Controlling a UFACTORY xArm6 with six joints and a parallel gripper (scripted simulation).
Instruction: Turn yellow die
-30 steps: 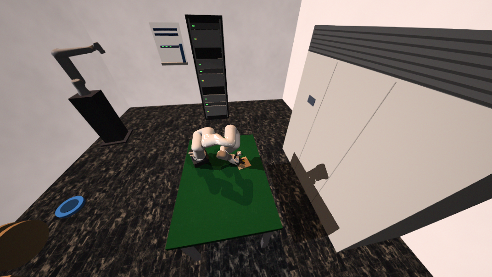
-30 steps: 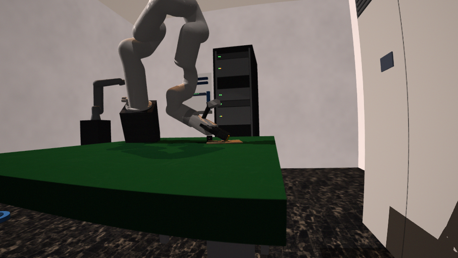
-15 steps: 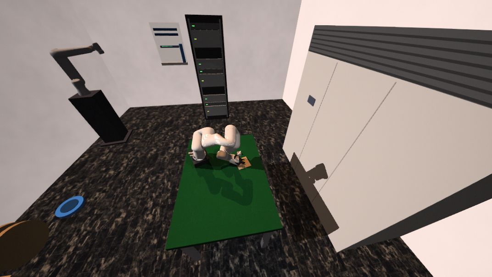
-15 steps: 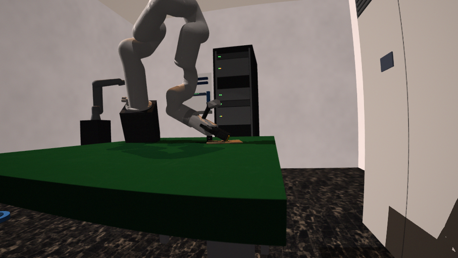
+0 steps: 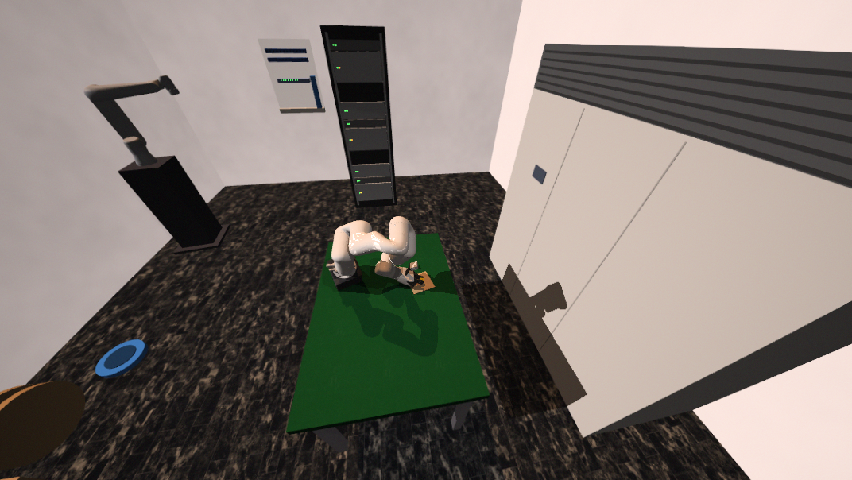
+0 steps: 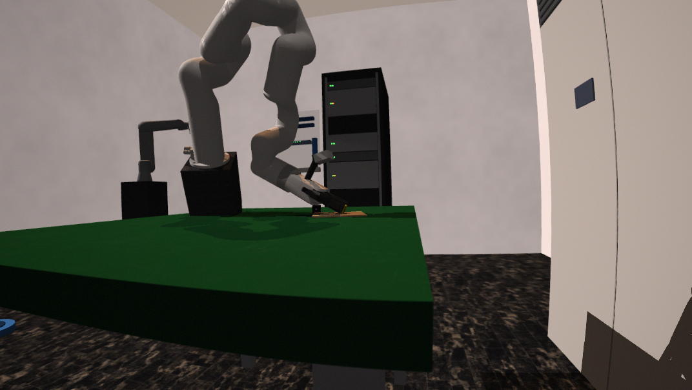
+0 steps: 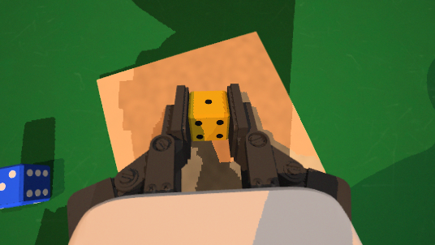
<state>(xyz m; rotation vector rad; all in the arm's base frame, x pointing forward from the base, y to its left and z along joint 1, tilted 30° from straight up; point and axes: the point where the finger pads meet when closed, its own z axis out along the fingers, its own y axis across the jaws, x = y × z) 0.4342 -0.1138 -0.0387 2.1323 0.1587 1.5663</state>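
My hand is 30 mm above the mat. The rest, counted from my hand: black die 80 mm behind, 110 mm to the left, 20 mm below; then yellow die 10 mm ahead, 10 mm below; then blue die 10 mm behind, 130 mm to the left, 20 mm below.
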